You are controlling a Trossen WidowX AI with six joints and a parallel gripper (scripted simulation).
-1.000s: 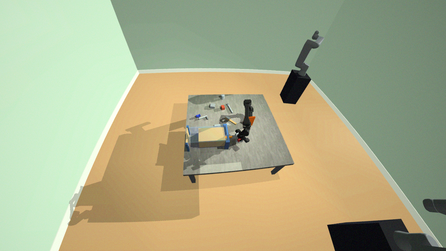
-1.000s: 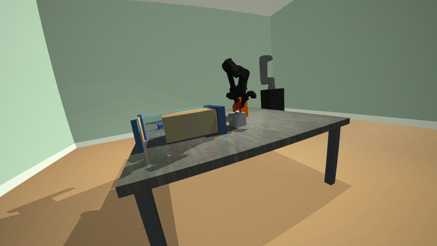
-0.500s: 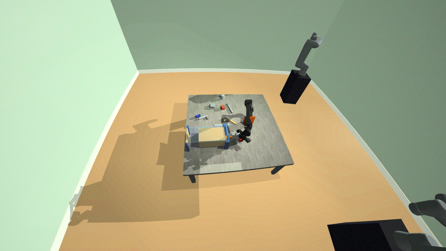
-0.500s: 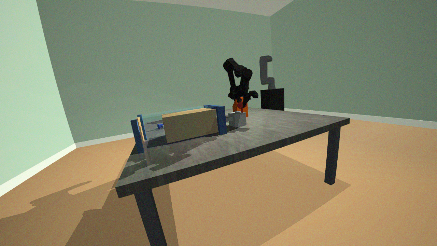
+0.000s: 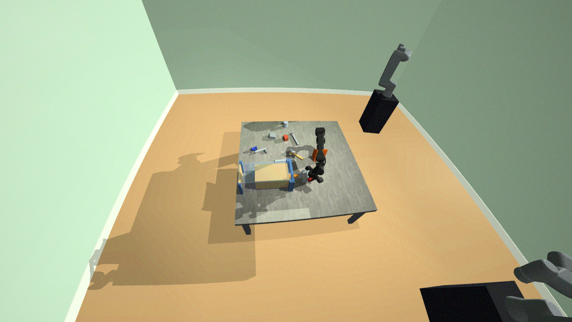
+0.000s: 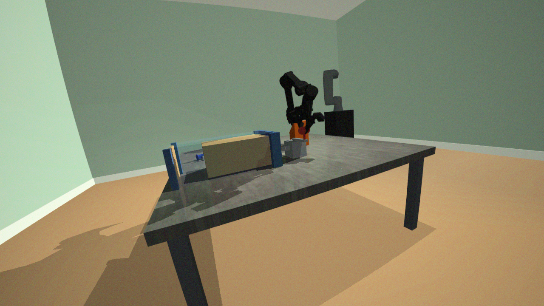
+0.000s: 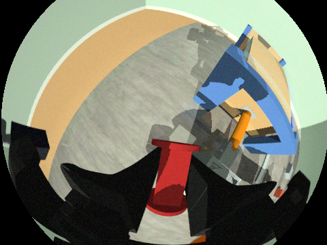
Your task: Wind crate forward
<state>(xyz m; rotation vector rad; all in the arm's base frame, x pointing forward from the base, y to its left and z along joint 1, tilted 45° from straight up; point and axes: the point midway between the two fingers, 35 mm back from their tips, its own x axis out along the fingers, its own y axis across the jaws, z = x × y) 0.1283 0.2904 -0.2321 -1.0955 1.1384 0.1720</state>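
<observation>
The grey winch is 12 cm to the right of my gripper tip, 10 cm below it and 1 cm behind it. The rest, counted from my gripper tip: tan-handled tool: 41 cm to the right, 11 cm below, 10 cm ahead; then red knob: 1 cm to the right, 1 cm behind; then grey bar: 32 cm to the right, 22 cm ahead, 13 cm below.
</observation>
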